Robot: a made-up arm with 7 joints. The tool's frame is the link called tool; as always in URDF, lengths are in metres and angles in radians. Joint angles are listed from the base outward.
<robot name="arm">
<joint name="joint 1" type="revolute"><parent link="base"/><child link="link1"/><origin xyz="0 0 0.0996" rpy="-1.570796 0 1.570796"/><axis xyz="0 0 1"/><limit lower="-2.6" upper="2.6"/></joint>
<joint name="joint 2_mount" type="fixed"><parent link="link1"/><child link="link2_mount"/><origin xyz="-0.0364 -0.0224 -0.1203" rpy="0 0 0"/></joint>
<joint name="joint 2" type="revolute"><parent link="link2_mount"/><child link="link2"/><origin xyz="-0.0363 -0.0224 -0.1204" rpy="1.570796 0 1.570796"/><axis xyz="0 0 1"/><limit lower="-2.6" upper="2.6"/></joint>
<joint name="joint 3" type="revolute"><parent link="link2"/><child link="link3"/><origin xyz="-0.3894 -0.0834 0.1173" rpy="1.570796 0 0"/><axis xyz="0 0 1"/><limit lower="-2.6" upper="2.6"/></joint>
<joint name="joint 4" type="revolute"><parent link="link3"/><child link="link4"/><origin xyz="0.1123 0.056 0.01" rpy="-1.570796 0 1.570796"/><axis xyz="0 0 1"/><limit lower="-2.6" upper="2.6"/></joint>
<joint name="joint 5" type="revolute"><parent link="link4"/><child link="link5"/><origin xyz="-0.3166 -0.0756 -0.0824" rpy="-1.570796 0 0"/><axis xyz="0 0 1"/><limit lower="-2.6" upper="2.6"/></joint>
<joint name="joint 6" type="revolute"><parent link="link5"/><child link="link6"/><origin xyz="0.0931 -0.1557 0.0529" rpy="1.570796 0 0"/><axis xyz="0 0 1"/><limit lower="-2.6" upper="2.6"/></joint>
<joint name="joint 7" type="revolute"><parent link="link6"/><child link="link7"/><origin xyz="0.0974 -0.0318 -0.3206" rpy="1.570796 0 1.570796"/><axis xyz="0 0 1"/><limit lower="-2.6" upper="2.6"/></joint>
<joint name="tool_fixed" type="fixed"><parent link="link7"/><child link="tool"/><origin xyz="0.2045 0.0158 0.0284" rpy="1.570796 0 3.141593"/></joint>
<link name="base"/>
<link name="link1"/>
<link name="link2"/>
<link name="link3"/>
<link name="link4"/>
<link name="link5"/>
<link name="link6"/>
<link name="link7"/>
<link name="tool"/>
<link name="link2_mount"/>
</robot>
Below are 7 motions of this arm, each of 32 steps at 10 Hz.
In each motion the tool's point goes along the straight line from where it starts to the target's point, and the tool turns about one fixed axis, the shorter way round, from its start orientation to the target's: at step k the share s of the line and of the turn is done. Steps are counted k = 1, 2, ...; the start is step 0. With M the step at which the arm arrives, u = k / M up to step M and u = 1 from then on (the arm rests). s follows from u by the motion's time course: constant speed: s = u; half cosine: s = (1 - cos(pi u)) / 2; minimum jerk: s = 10 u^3 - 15 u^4 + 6 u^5.
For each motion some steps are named. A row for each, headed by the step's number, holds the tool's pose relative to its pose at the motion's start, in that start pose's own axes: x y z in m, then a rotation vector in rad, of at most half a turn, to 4 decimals.
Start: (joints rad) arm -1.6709 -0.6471 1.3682 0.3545 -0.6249 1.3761 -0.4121
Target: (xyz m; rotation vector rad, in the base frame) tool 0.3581 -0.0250 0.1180 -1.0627 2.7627 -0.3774
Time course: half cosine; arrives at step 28
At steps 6, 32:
6: 0.0149 0.0062 0.0451 0.0226 0.0914 -0.0091
32: 0.1364 0.0567 0.4134 0.2070 0.8379 -0.0834

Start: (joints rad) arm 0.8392 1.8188 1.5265 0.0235 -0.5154 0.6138 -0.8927
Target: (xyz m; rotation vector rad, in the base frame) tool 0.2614 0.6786 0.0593 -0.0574 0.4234 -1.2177
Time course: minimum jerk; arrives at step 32
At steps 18, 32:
18: -0.1343 -0.0740 0.3377 -0.5182 0.4181 0.2239
32: -0.2180 -0.1201 0.5482 -0.8412 0.6788 0.3635

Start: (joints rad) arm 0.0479 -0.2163 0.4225 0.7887 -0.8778 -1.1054 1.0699
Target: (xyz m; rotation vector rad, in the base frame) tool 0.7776 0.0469 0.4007 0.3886 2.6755 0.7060
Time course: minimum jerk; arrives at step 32
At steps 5, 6, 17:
5: 0.0028 -0.0013 0.0097 0.0017 0.0327 -0.0087
6: 0.0046 -0.0021 0.0159 0.0028 0.0535 -0.0142
17: 0.0531 -0.0239 0.1817 0.0320 0.6131 -0.1626

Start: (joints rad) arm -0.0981 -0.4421 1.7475 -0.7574 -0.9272 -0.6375 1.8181
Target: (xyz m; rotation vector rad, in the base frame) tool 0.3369 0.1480 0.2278 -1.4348 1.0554 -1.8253
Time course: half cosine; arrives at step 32
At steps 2, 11, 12, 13, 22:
2: -0.0007 0.0007 0.0010 -0.0086 0.0075 0.0103
11: -0.0201 0.0200 0.0281 -0.2366 0.2067 0.2843
12: -0.0235 0.0233 0.0328 -0.2763 0.2413 0.3320
13: -0.0270 0.0268 0.0377 -0.3176 0.2775 0.3817
22: -0.0592 0.0588 0.0826 -0.6961 0.6081 0.8367

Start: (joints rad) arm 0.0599 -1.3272 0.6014 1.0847 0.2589 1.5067 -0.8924
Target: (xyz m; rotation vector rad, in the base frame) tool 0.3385 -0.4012 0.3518 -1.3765 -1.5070 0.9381
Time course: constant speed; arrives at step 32
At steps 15, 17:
15: 0.0969 0.2049 0.1621 -0.2696 0.6694 -0.4045
17: 0.1098 0.2322 0.1838 -0.3056 0.7586 -0.4584

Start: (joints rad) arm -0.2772 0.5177 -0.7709 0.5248 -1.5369 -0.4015 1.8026
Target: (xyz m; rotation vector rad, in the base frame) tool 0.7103 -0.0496 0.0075 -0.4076 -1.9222 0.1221
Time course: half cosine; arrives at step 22
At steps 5, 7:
5: 0.0161 -0.0182 0.0371 0.1128 0.1278 0.0141
7: 0.0303 -0.0342 0.0698 0.2121 0.2403 0.0265

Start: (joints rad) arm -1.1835 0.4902 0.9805 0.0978 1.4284 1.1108 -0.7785
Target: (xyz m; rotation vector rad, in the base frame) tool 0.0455 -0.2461 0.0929 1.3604 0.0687 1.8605
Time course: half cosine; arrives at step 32
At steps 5, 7, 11, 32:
5: -0.0002 0.0082 0.0223 0.0438 0.0426 0.0084
7: -0.0004 0.0157 0.0428 0.0842 0.0819 0.0161
11: -0.0009 0.0367 0.0997 0.1961 0.1907 0.0376
32: -0.0033 0.1387 0.3770 0.7421 0.7216 0.1421

